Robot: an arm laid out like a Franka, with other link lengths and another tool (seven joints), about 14 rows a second.
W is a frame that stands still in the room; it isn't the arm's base.
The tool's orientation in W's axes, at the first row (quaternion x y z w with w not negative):
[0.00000, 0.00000, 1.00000, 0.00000]
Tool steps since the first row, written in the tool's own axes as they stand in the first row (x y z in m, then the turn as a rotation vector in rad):
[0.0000, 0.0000, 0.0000, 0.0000, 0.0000, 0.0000]
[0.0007, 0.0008, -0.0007, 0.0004, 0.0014, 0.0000]
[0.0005, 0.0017, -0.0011, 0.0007, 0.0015, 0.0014]
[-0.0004, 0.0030, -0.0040, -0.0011, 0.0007, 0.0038]
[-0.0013, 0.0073, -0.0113, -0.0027, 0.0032, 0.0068]
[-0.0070, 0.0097, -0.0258, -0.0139, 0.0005, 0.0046]
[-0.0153, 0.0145, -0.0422, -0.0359, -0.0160, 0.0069]
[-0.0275, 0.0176, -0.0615, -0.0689, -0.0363, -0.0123]
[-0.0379, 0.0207, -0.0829, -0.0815, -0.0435, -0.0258]
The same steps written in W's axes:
[0.0000, 0.0000, 0.0000, 0.0000, 0.0000, 0.0000]
[-0.0007, -0.0008, -0.0007, -0.0004, -0.0014, 0.0000]
[-0.0005, -0.0017, -0.0011, -0.0007, -0.0015, 0.0014]
[0.0004, -0.0030, -0.0040, 0.0011, -0.0007, 0.0038]
[0.0013, -0.0073, -0.0113, 0.0027, -0.0032, 0.0068]
[0.0070, -0.0097, -0.0258, 0.0139, -0.0005, 0.0046]
[0.0153, -0.0145, -0.0422, 0.0359, 0.0160, 0.0069]
[0.0275, -0.0176, -0.0615, 0.0689, 0.0363, -0.0123]
[0.0379, -0.0207, -0.0829, 0.0815, 0.0435, -0.0258]

